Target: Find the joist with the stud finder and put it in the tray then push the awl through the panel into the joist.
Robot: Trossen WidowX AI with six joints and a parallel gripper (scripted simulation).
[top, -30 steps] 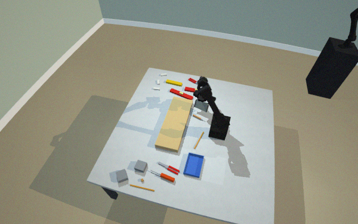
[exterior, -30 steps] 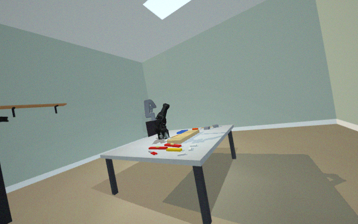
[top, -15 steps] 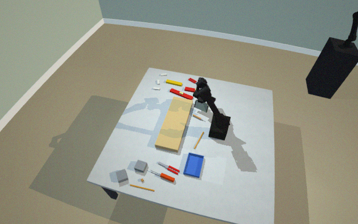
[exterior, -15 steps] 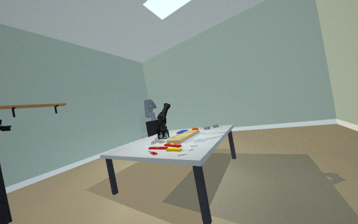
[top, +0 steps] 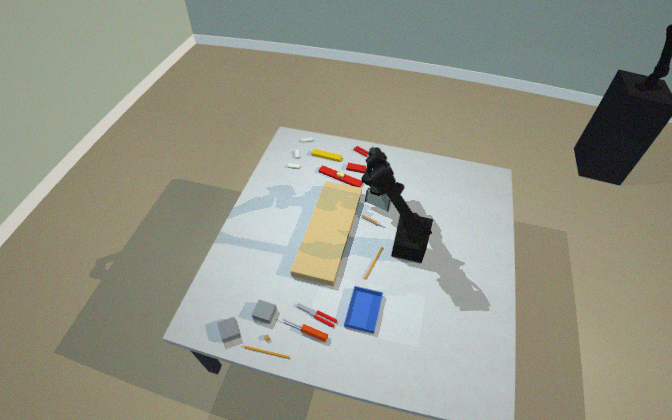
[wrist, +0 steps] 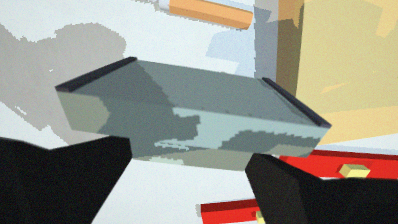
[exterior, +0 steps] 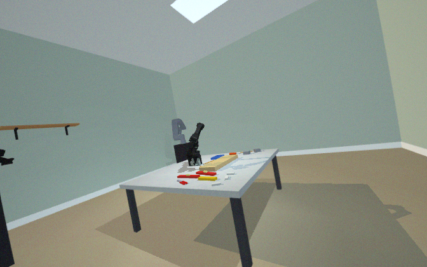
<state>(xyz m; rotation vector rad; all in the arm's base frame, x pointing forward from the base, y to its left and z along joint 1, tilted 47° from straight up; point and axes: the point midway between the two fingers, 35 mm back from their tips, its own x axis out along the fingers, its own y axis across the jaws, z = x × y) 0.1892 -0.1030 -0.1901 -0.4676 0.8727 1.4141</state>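
My gripper tip is now 2 cm short of the stud finder. From my gripper tip the other things lie so: square indicator 3 cm ahead, 2 cm to the right, 1 cm below; then awl 11 cm to the left, 7 cm below; then yellow bar 35 cm ahead, 24 cm to the right, 7 cm below.
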